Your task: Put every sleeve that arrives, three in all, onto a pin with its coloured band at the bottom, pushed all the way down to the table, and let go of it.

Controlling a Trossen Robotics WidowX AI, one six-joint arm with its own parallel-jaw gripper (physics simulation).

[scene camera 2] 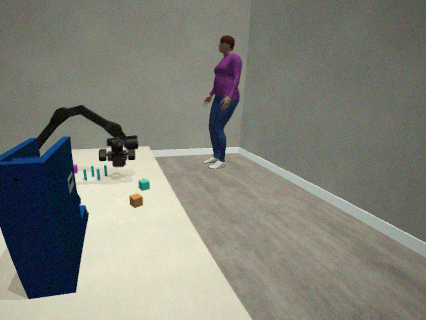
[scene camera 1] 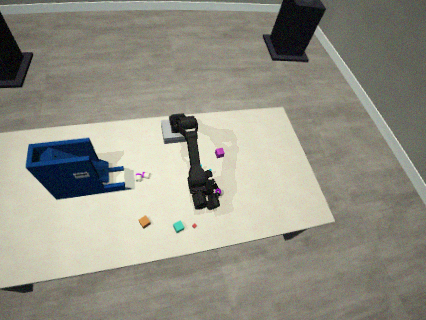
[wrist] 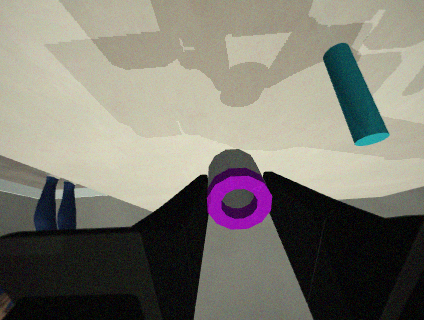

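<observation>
There's a blue feeder (scene camera 1: 71, 168) here, and you'd see my gripper (wrist: 235, 180) as well.
</observation>
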